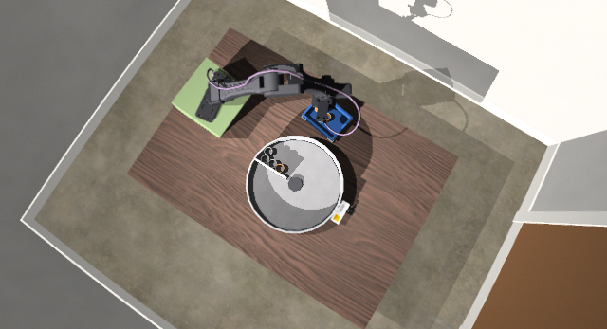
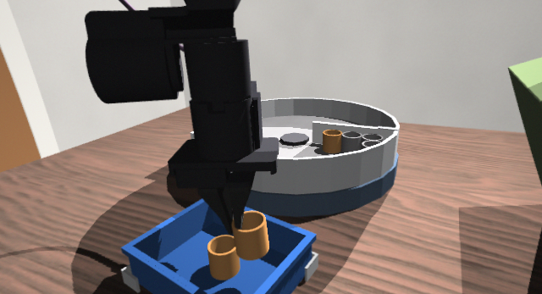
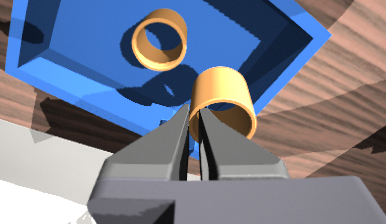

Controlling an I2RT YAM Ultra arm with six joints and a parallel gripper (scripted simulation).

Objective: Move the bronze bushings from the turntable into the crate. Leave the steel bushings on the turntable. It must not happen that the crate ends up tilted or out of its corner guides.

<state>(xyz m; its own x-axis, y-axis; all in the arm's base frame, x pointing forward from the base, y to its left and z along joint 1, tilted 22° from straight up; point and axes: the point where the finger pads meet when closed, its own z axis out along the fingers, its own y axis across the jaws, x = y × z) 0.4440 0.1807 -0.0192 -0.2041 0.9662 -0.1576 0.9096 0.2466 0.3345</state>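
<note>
Right now my hand is 70 mm above the blue crate, 30 mm short of it and 20 mm to the left of it. Also, from my hand: turntable (370 mm to the right, 40 mm below, 10 mm ahead).
</note>
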